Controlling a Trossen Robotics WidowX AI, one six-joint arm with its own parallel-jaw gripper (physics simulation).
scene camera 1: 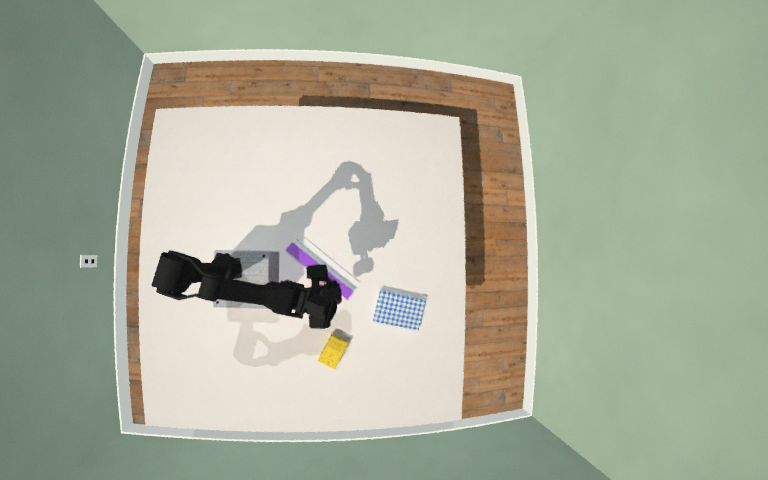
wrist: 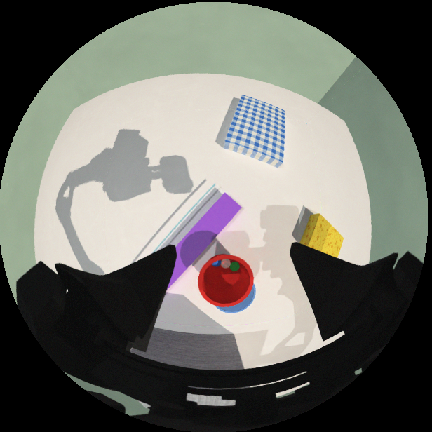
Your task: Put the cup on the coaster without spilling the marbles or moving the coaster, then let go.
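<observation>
A red cup stands upright in the wrist view, with a blue, a pale and a green marble inside. In the scene view a small sliver of the cup shows beside the black wrist. The blue coaster shows from under the cup's lower right side; the cup appears to stand on it, though the contact is hidden. My gripper is open and empty, with its fingers wide apart above the cup. Both fingers are clear of the cup's rim. The fingertips are hidden in the scene view.
A long purple bar with a pale, teal-edged strip lies diagonally close to the cup. A yellow sponge is on the other side. A blue-checked cloth block lies farther out. The grey base plate is behind.
</observation>
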